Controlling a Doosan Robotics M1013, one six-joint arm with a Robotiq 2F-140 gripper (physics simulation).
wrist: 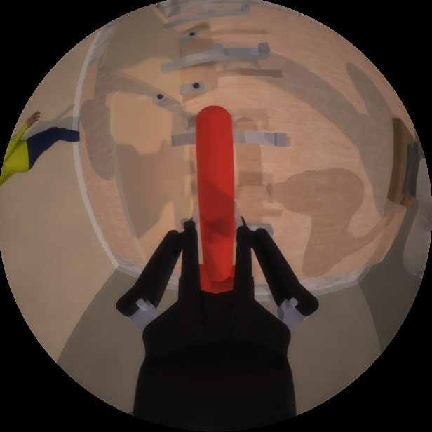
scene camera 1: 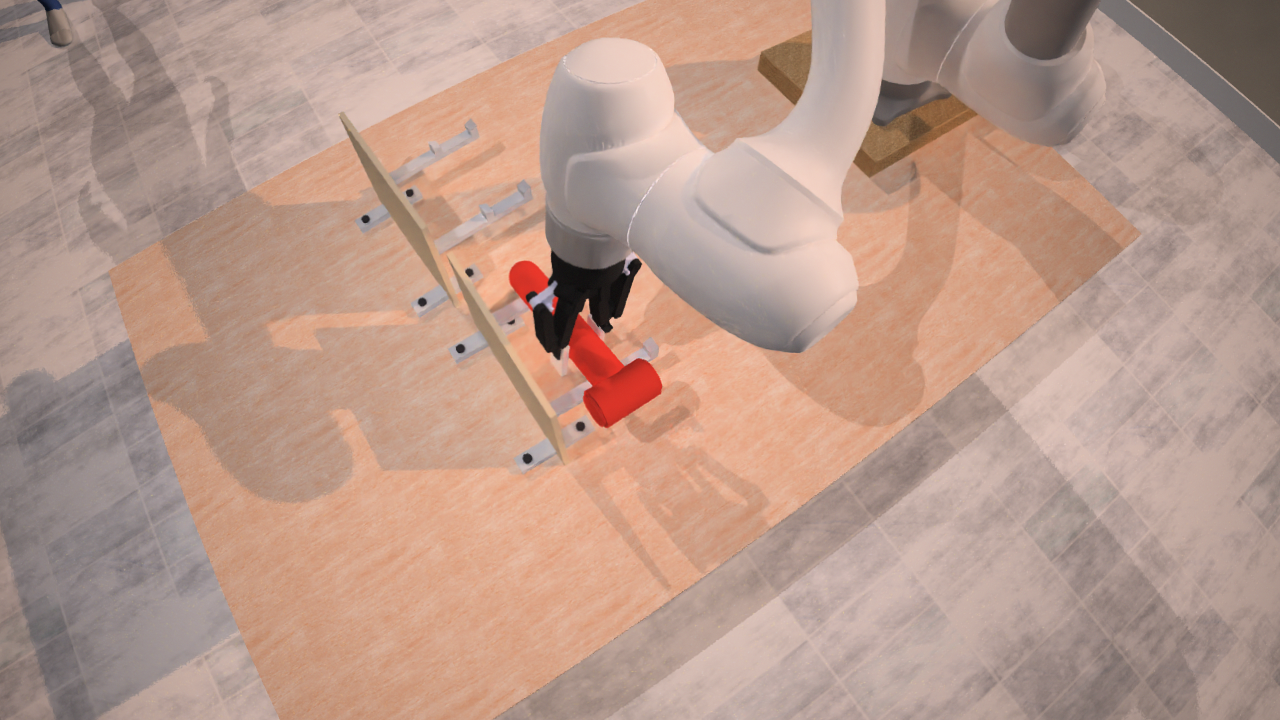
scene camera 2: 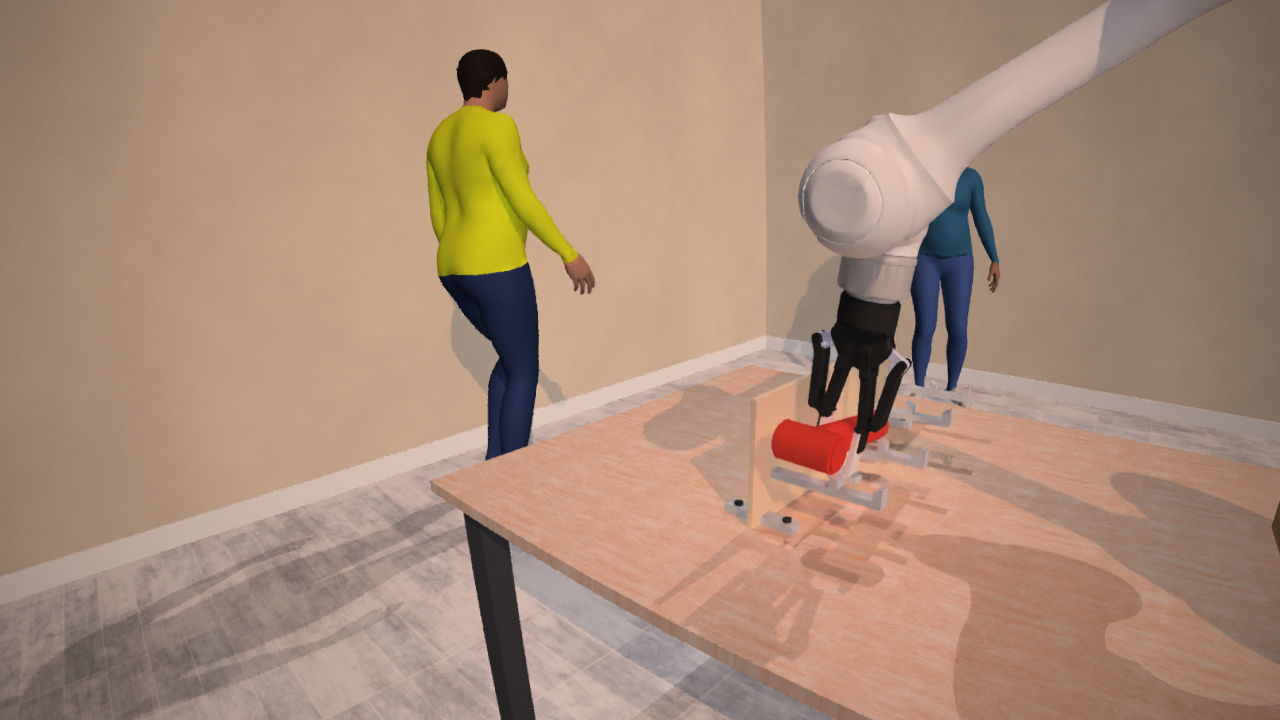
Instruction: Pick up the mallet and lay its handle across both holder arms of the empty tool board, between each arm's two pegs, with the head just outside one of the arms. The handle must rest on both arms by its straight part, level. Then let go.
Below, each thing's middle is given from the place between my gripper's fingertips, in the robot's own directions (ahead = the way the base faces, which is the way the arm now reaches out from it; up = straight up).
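Relative to the red mallet [scene camera 1: 617, 390], my hand is 2 cm to the left, 1 cm past and 4 cm below.
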